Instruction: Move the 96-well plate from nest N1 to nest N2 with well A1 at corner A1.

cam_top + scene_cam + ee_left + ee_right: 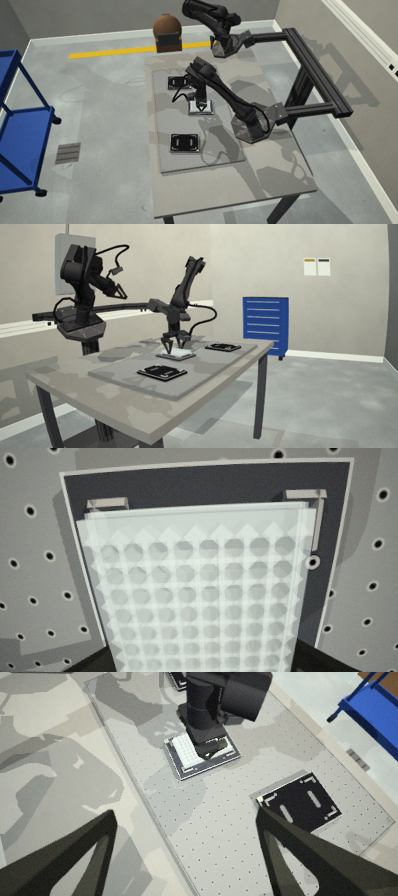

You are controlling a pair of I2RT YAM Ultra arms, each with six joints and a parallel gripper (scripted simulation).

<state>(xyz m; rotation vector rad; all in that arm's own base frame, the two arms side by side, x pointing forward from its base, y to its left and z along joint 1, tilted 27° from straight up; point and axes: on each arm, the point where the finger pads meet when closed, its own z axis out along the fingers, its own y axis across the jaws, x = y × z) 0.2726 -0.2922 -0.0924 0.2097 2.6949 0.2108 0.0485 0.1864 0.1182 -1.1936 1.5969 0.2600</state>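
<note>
Right now my left hand is 10 mm short of the white 96-well plate and 10 mm above it.
</note>
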